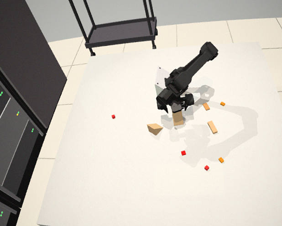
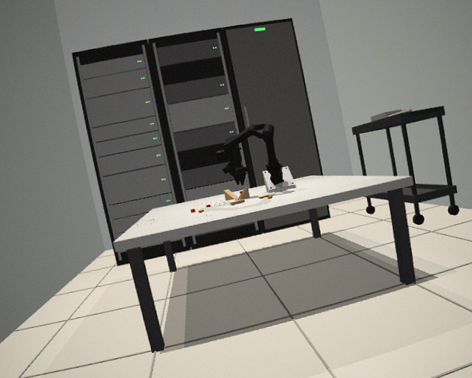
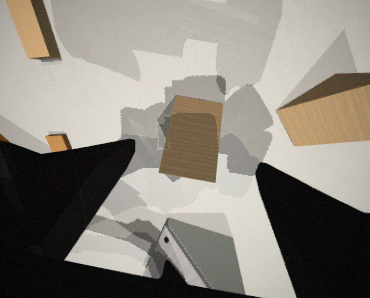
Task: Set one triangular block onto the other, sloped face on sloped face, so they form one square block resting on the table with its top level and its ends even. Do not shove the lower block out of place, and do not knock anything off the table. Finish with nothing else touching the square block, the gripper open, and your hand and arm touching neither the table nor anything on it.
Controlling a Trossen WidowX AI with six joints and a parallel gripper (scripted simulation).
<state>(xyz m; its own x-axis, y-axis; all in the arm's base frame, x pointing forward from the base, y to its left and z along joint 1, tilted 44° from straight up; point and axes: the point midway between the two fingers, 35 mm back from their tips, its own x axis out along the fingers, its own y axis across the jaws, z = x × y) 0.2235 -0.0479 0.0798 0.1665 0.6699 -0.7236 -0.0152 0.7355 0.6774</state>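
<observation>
Now: gripper tip 7 cm above the triangular block and 2 cm past it. Round my gripper tip: tan plank: 18 cm to the left, 8 cm below, 8 cm ahead.
</observation>
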